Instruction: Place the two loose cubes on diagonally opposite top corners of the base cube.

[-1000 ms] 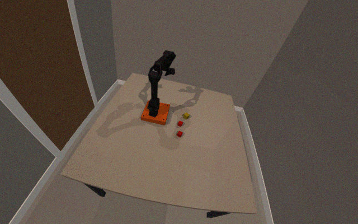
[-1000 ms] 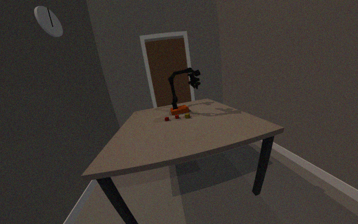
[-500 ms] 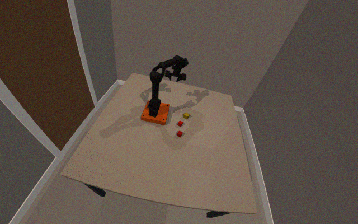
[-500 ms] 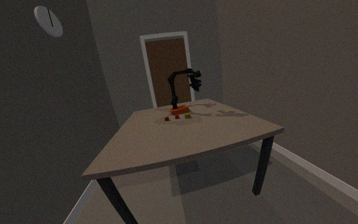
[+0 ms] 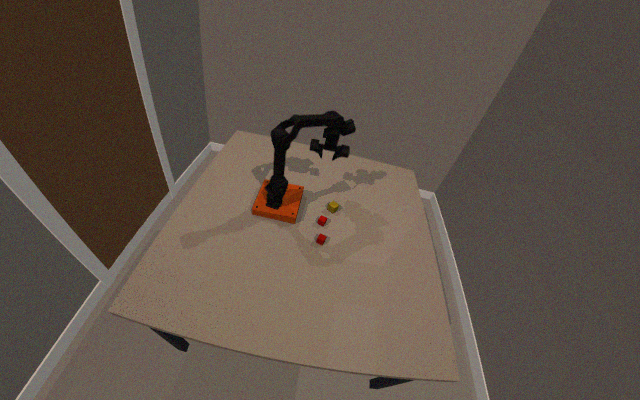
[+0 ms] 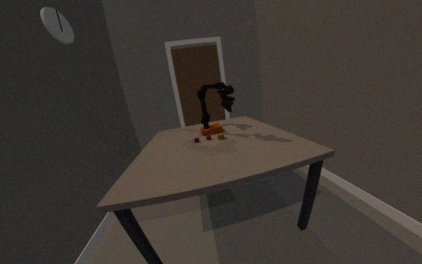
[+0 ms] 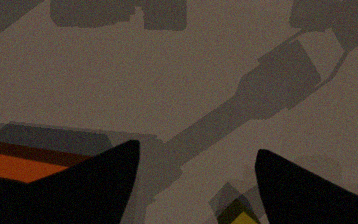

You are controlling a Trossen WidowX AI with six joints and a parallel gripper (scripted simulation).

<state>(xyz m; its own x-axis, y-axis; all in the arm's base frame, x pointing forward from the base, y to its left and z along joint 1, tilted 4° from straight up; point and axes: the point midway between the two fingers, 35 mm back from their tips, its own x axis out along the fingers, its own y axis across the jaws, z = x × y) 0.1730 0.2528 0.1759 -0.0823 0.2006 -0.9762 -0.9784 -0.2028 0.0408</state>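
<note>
My gripper tip is now 34 cm to the left of the red cube, 19 cm above it and 11 cm short of it. From my gripper tip the other things lie so: yellow base cube 19 cm below, 12 cm to the right, 11 cm ahead.
</note>
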